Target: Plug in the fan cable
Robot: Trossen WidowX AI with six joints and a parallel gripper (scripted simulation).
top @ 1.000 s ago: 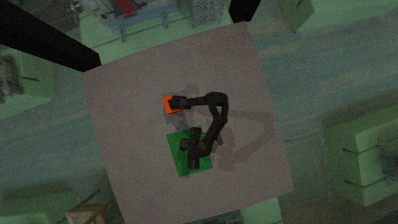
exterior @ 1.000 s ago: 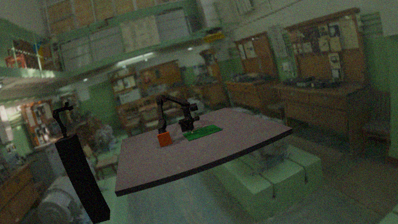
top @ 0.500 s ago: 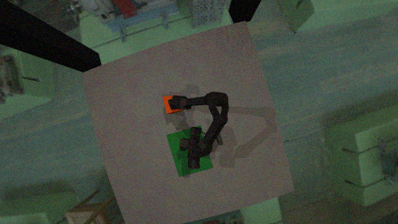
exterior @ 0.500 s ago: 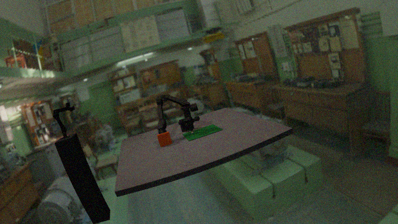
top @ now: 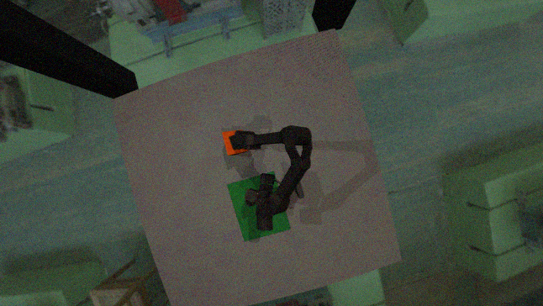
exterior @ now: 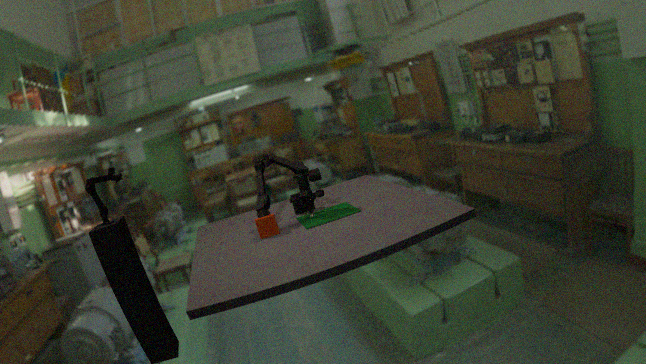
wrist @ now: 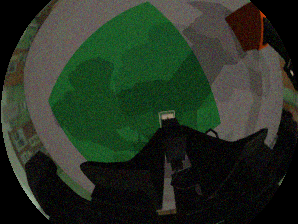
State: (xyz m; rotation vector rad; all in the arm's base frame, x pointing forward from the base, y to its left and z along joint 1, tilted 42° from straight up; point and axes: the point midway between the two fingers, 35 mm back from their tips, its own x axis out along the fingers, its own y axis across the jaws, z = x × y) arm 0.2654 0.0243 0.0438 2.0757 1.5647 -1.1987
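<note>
The green board lies 70 mm ahead of my gripper tip, 60 mm to the right of it and 50 mm below it. From my gripper tip the other things lie so: dark fan plug (10 mm to the left, 10 mm above); then dark fan (140 mm to the left, 20 mm above).
</note>
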